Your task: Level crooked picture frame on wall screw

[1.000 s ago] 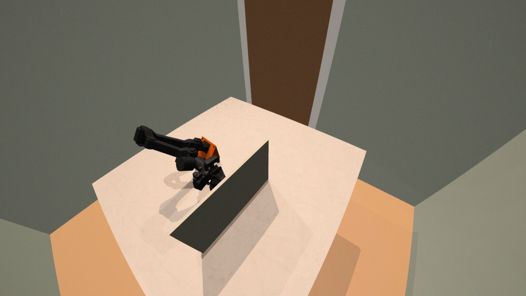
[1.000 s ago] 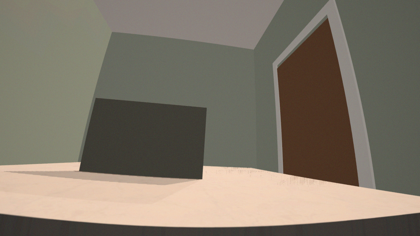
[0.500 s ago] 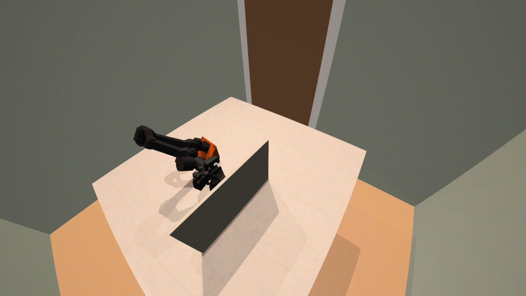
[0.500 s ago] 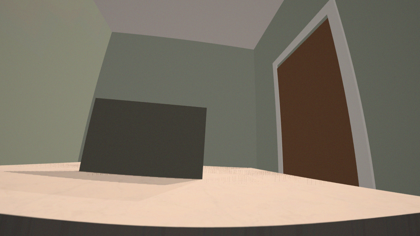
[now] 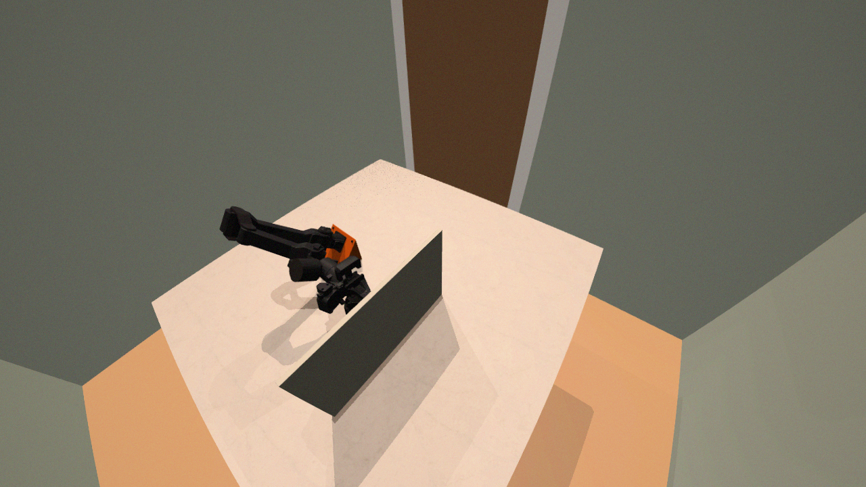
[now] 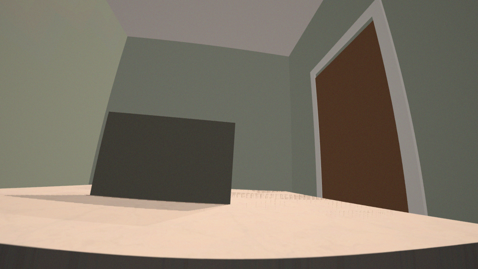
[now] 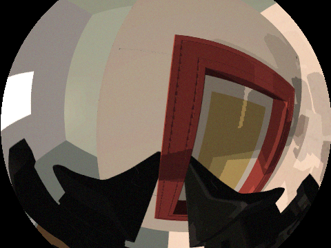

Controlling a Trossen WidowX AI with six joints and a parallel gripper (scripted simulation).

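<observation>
Right now the picture frame is 10 mm to the right of my gripper tip and 50 mm below it. The rest, counted from my gripper tip: wall panel (20 mm ahead, 60 mm below).
</observation>
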